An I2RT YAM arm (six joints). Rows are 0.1 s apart.
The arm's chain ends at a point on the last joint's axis. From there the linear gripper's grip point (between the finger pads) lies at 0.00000 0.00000 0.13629 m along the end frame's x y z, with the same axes.
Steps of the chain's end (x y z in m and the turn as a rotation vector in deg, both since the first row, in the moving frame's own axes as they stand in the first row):
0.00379 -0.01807 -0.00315 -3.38 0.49 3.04
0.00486 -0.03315 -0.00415 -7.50 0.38 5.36
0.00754 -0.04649 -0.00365 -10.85 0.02 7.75
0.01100 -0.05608 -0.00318 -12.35 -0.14 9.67
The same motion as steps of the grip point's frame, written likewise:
0.00474 -0.01001 -0.00339 -3.38 0.49 3.04
0.00493 -0.01534 -0.00532 -7.50 0.38 5.36
0.00585 -0.02091 -0.00608 -10.85 0.02 7.75
0.00821 -0.02710 -0.00633 -12.35 -0.14 9.67

